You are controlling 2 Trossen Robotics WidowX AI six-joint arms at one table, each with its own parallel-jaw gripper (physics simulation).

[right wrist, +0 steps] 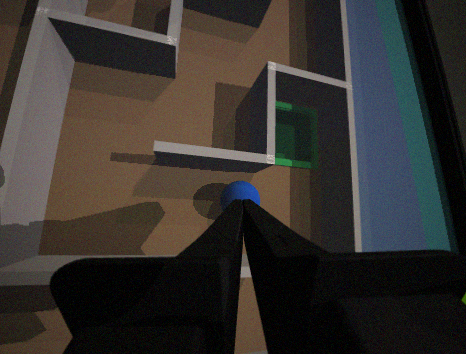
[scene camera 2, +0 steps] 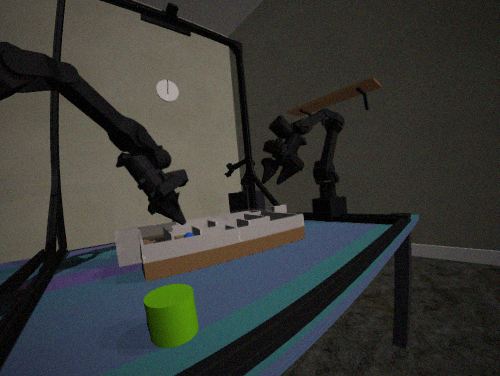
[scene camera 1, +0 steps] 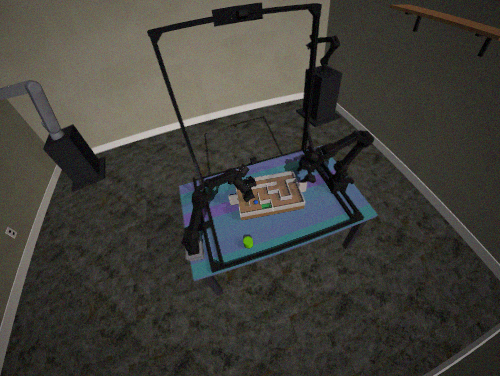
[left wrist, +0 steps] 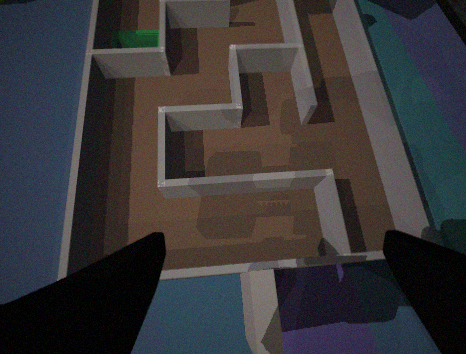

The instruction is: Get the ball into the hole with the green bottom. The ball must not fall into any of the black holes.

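Note:
The blue ball lies on the brown floor of the maze box. In the right wrist view it is below a short white wall; the green-bottomed hole is up and to its right, with walls above and left of it. My right gripper is shut and empty, its tips right by the ball and partly covering it; contact is unclear. My left gripper is open and empty above the box's far end. I cannot make out black holes.
White handles stick out at the box's ends. A bright green cylinder stands on the table near its front edge. Black frame bars run along the table. Inner walls divide the maze.

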